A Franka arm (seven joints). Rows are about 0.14 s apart.
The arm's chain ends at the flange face. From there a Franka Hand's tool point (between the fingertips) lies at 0.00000 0.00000 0.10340 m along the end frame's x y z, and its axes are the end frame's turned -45 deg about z.
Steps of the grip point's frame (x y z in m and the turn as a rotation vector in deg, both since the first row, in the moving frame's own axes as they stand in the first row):
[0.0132 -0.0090 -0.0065 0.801 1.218 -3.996]
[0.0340 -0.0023 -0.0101 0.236 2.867 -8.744]
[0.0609 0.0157 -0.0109 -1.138 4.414 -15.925]
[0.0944 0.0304 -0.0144 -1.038 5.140 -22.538]
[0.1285 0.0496 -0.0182 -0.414 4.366 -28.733]
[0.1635 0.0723 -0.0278 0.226 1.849 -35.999]
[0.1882 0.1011 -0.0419 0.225 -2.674 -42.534]
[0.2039 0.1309 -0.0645 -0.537 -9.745 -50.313]
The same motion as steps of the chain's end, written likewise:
[0.0025 -0.0131 -0.0065 1.428 0.295 -3.996]
[0.0194 -0.0215 -0.0100 2.194 1.860 -8.744]
[0.0478 -0.0269 -0.0106 2.316 3.926 -15.925]
[0.0816 -0.0386 -0.0140 2.901 4.369 -22.538]
[0.1213 -0.0495 -0.0179 2.794 3.380 -28.733]
[0.1656 -0.0614 -0.0277 1.467 1.148 -35.999]
[0.2068 -0.0657 -0.0418 -1.732 -2.050 -42.534]
[0.2416 -0.0679 -0.0631 -7.270 -6.511 -50.313]

